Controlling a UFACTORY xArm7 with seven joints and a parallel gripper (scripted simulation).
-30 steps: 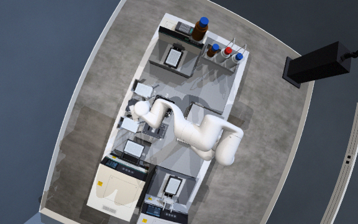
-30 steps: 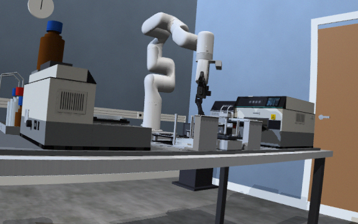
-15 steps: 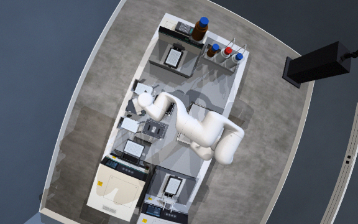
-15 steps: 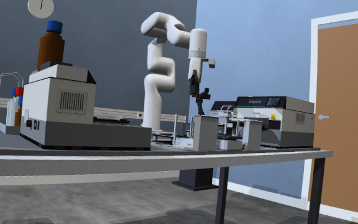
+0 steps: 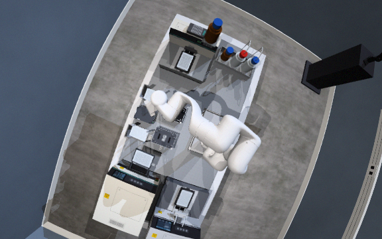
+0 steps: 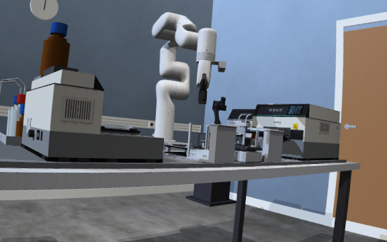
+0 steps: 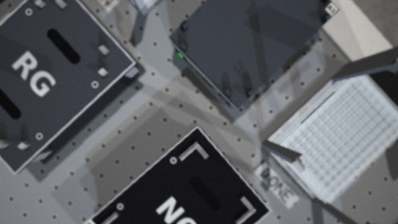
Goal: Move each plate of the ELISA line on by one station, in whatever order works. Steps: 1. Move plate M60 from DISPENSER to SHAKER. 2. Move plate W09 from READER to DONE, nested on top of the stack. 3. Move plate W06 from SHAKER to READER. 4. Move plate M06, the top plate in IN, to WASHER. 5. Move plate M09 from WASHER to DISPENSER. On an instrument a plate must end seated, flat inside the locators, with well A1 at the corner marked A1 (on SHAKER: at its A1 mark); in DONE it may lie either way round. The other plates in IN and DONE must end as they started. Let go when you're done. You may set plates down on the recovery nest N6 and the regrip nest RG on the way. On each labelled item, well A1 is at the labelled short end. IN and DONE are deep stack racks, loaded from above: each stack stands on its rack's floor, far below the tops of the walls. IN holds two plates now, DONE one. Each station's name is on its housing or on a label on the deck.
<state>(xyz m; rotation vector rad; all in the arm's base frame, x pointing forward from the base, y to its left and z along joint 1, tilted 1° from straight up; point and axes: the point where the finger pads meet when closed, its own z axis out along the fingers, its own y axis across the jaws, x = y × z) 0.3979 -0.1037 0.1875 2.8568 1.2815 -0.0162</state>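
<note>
Now: the plate M60 37 cm to the right of my hand, 13 cm below it and 1 cm behind it. The rest, counted from my hand: black nest N6 (19 cm below, 7 cm behind); then yellow warning label (50 cm to the left, 12 cm ahead, 6 cm below); then grey regrip nest RG (21 cm to the left, 17 cm below, 8 cm behind).
</note>
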